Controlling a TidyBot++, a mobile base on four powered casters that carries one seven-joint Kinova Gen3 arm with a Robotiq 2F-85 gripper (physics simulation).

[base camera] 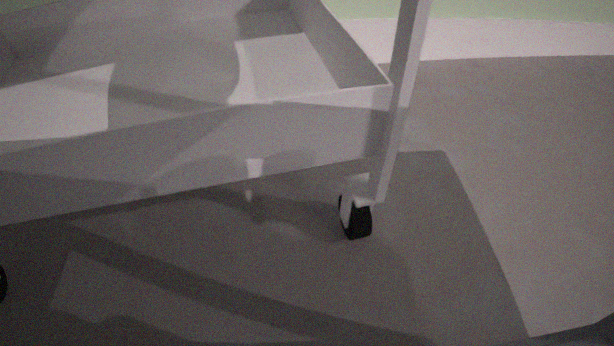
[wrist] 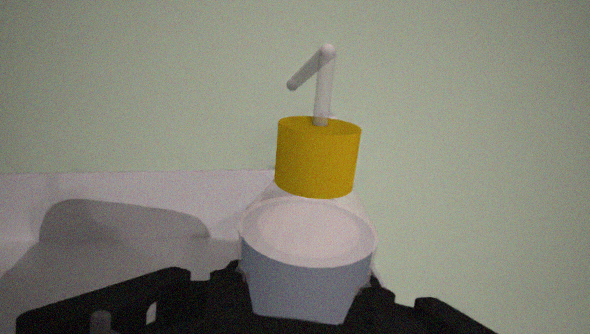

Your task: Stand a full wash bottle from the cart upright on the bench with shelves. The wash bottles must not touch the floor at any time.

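Places are measured from the arm's base along level axes (x ahead, y left, z up), in centimetres.
Where they show: gripper, fingertip midpoint: (wrist: 302, 277).
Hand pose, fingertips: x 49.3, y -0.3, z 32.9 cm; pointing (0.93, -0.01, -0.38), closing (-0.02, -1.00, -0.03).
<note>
After its pixels a point has its place.
A wash bottle (wrist: 307, 290) @(y -0.5, x 45.1, z 35.8 cm) with a yellow cap, a bent clear spout and blue-grey liquid filling its lower body stands upright in the wrist view. My gripper (wrist: 302, 277) @(y -0.3, x 49.3, z 32.9 cm) is shut on this bottle, with black fingers against both sides of its body. The bottle's base is hidden, so I cannot tell whether it touches the tray. The cart shows as a pale tray wall (wrist: 135, 186) @(y 14.6, x 59.8, z 32.0 cm) behind and left of the bottle, and as a grey lower tray (base camera: 320, 127) @(y -2.9, x 30.2, z -22.6 cm) in the base camera view. The bench with shelves does not show in either view.
In the base camera view, a cart post (base camera: 406, 65) @(y -8.4, x 30.4, z -17.4 cm) rises at the lower tray's right corner, above a black caster wheel (base camera: 361, 220) @(y -7.7, x 30.9, z -35.5 cm). Shadows lie across the grey floor (base camera: 540, 165) @(y -38.5, x 41.9, z -39.7 cm). A pale green wall (wrist: 475, 125) @(y -18.1, x 70.9, z 36.7 cm) fills the background of the wrist view.
</note>
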